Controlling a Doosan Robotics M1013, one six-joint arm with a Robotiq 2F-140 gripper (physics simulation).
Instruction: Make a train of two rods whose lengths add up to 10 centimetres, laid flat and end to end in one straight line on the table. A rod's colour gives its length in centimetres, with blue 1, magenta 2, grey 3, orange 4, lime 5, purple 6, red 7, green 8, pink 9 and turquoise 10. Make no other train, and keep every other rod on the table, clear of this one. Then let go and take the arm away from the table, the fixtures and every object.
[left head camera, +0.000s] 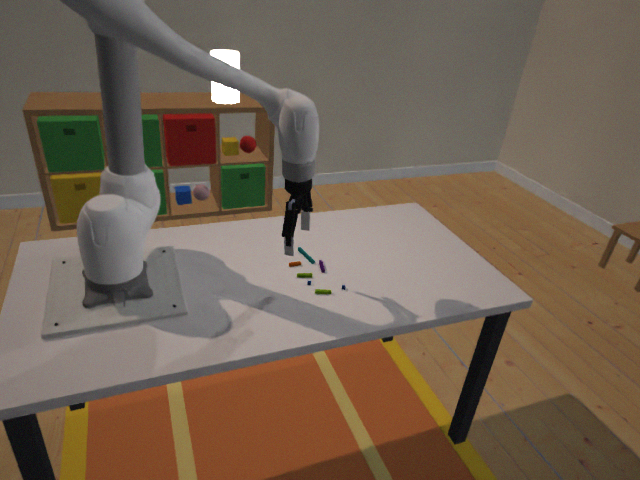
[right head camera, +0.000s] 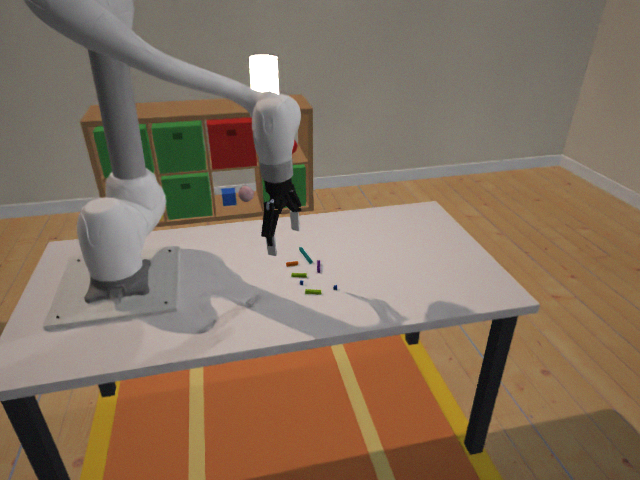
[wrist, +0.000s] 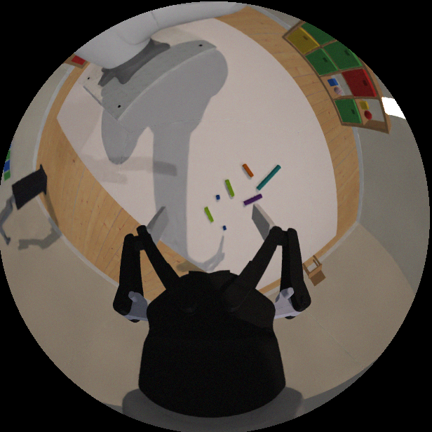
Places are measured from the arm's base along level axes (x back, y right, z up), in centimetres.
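Pixels of known places: gripper, fingertip midpoint: (left head camera: 297, 241) (right head camera: 284, 241); arm's base, link origin: (left head camera: 117, 284) (right head camera: 120, 281).
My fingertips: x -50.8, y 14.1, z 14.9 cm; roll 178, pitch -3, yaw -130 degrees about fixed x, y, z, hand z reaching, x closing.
Observation:
Ahead of a thing's pixels: the offset from my fingertips to its top centre. Level surfaces: height alone.
My gripper (left head camera: 297, 238) (right head camera: 283, 237) (wrist: 209, 212) is open and empty, above the table at the rods' far side. Two lime rods lie apart: one {dx -5.0, dy -4.2, dz -15.5 cm} (left head camera: 304, 275) (right head camera: 299, 275) (wrist: 229, 188) nearer the orange rod {dx -4.3, dy -11.4, dz -15.5 cm} (left head camera: 294, 264) (right head camera: 292, 264) (wrist: 248, 170), the other {dx -7.3, dy +5.8, dz -15.5 cm} (left head camera: 323, 291) (right head camera: 313, 291) (wrist: 209, 214) nearer the front edge. The purple rod {dx -12.6, dy -7.4, dz -15.5 cm} (left head camera: 322, 266) (right head camera: 318, 266) (wrist: 253, 199) lies beside the turquoise rod {dx -10.0, dy -15.5, dz -15.5 cm} (left head camera: 306, 255) (right head camera: 306, 255) (wrist: 269, 177). One blue rod {dx -4.8, dy +0.2, dz -15.5 cm} (left head camera: 309, 282) (right head camera: 301, 282) (wrist: 218, 197) lies between the limes, another {dx -14.5, dy +5.5, dz -15.5 cm} (left head camera: 343, 287) (right head camera: 334, 287) (wrist: 224, 228) to their right. All lie separate.
The white table {dz -16.5 cm} (left head camera: 403, 248) (right head camera: 413, 248) (wrist: 260, 115) carries the arm's base plate (left head camera: 62, 310) (right head camera: 62, 307) (wrist: 165, 80) at its left. The arm's shadow falls across the table. A cube shelf (left head camera: 155, 100) (right head camera: 175, 109) stands behind, with a lamp (left head camera: 225, 77) (right head camera: 264, 74) on it.

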